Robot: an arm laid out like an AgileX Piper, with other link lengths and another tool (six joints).
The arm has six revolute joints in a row. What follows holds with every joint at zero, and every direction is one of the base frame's.
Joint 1 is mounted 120.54 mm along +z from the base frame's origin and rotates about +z.
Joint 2 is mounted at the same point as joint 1 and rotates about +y.
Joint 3 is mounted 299.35 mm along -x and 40.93 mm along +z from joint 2 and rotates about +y.
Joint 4 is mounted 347.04 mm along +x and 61.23 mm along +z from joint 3 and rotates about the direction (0.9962, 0, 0.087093).
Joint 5 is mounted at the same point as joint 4 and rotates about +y.
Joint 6 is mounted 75.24 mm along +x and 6.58 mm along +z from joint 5 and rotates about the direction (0.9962, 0, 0.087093).
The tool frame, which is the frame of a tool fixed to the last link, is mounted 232.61 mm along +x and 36 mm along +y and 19.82 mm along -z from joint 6; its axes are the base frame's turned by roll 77.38, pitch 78.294 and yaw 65.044 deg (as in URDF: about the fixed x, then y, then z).
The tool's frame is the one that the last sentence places.
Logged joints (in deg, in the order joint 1, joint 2, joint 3, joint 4, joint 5, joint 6), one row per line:
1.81, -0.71, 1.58, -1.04, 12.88, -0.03
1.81, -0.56, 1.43, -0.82, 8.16, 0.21
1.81, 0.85, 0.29, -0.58, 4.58, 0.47
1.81, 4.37, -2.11, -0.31, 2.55, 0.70
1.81, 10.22, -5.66, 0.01, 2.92, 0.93
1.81, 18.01, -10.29, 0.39, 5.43, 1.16
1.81, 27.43, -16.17, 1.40, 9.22, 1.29
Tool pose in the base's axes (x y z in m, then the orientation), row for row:
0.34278, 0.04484, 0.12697, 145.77, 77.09, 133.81
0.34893, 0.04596, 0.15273, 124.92, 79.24, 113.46
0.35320, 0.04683, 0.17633, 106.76, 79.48, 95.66
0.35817, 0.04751, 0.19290, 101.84, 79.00, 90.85
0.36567, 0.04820, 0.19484, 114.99, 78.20, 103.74
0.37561, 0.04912, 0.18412, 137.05, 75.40, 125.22
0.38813, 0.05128, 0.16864, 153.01, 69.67, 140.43
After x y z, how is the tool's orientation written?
As angles about the fixed x, y, z axes (roll, pitch, yaw), in degrees.
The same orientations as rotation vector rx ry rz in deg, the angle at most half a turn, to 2 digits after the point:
16.29, 99.33, -2.86
16.56, 94.70, -1.60
16.88, 91.47, -0.58
17.25, 90.62, -0.01
17.72, 93.29, -0.05
18.30, 98.95, -0.60
19.32, 106.29, -1.04

